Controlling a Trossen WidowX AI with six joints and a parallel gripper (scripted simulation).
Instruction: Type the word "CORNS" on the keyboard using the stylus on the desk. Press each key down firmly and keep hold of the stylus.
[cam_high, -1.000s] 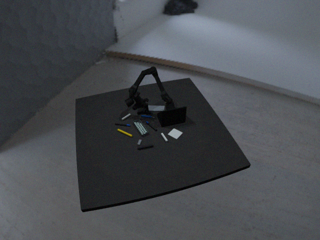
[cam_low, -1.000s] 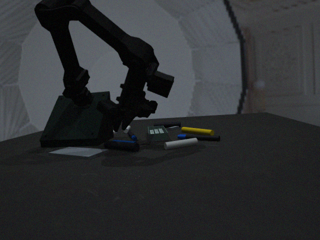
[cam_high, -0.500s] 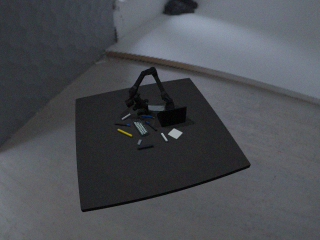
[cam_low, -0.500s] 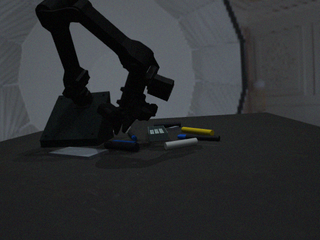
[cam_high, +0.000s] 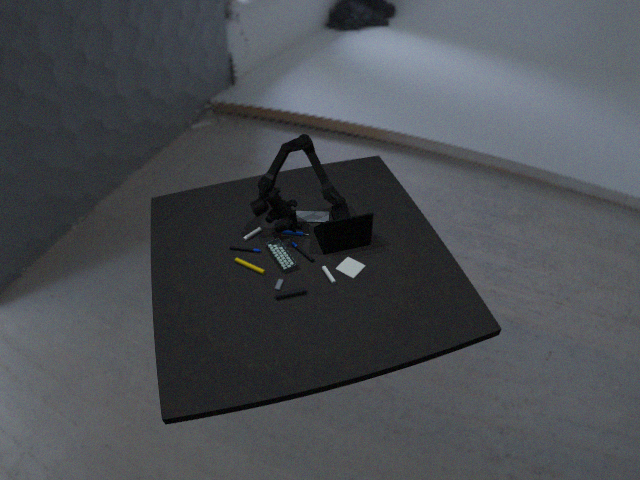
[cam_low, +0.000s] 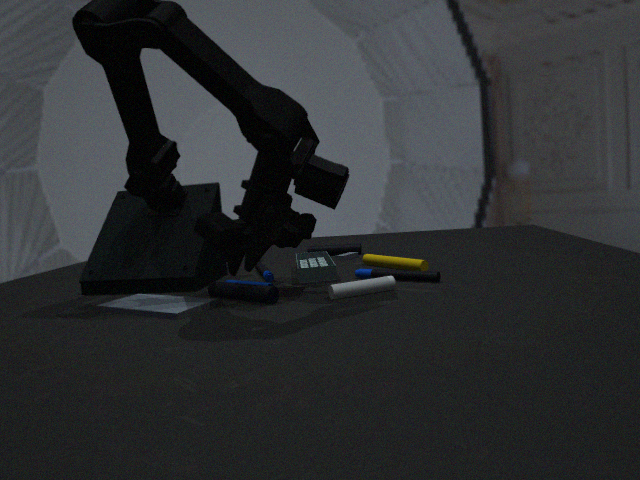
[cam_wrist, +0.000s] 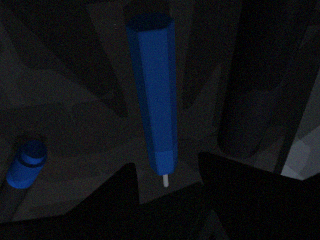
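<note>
The blue stylus lies 20 mm behind my gripper tip, 10 mm to the left of it and 20 mm below it. The rest, counted from my gripper tip: small grey block 130 mm ahead, 290 mm to the left, 20 mm below; yellow rod 230 mm ahead, 160 mm to the left, 20 mm below; grey flat plate 90 mm behind, 100 mm to the right, 30 mm below.
</note>
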